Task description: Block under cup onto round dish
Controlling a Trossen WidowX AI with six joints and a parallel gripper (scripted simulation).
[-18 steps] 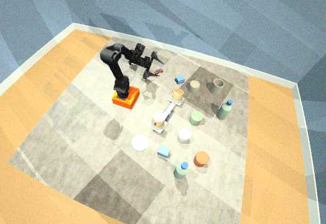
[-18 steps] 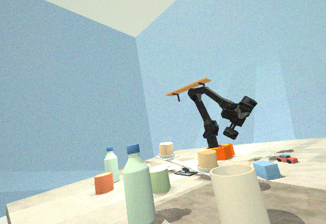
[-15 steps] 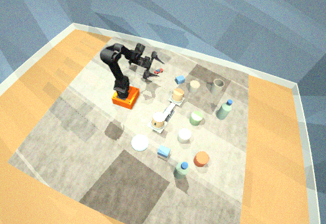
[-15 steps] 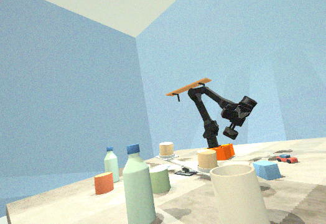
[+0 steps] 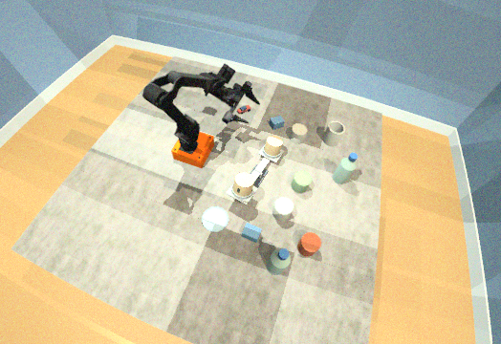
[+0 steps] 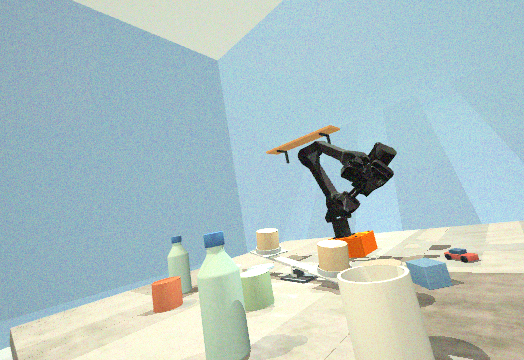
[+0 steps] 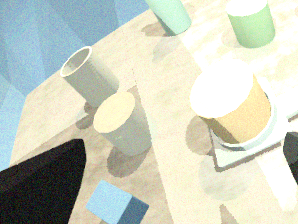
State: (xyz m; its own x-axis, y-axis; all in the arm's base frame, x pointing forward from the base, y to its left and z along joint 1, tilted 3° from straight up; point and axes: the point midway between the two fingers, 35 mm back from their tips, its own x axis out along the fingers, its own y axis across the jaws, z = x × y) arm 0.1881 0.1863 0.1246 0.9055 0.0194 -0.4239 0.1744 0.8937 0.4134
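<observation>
Now: the pale green block 110 mm ahead of my gripper tip, 40 mm to the right of it and 140 mm below it. Also, from my gripper tip: tan cup: 70 mm ahead, 310 mm to the right, 70 mm below; orange cylinder: 380 mm ahead, 390 mm to the right, 140 mm below; white round dish: 10 mm ahead, 410 mm to the right, 170 mm below.
</observation>
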